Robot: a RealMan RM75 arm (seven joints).
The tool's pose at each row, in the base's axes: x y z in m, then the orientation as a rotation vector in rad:
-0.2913 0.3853 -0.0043 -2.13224 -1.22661 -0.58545
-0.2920 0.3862 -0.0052 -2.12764 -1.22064 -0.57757
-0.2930 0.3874 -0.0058 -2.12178 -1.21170 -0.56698
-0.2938 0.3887 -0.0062 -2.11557 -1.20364 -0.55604
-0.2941 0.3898 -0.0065 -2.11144 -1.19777 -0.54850
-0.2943 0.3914 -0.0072 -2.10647 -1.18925 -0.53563
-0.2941 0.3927 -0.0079 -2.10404 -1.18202 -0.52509
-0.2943 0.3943 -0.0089 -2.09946 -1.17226 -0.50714
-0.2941 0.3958 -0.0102 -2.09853 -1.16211 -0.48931
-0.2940 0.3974 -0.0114 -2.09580 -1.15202 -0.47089
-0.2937 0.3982 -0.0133 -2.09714 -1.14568 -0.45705
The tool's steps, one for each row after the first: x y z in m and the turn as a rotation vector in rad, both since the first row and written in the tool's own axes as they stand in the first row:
-0.0004 -0.0007 0.0012 0.00840 0.00056 0.00535
-0.0005 -0.0019 0.0024 0.01956 0.00149 0.01326
-0.0003 -0.0030 0.0035 0.03102 0.00202 0.02060
0.0000 -0.0036 0.0045 0.03885 0.00241 0.02593
0.0005 -0.0042 0.0061 0.05033 0.00142 0.03439
0.0009 -0.0043 0.0075 0.05847 -0.00012 0.04184
0.0012 -0.0048 0.0093 0.07227 -0.00363 0.05267
0.0013 -0.0049 0.0113 0.08312 -0.00878 0.06447
0.0016 -0.0051 0.0133 0.09561 -0.01350 0.07606
0.0010 -0.0046 0.0152 0.10208 -0.01923 0.08456

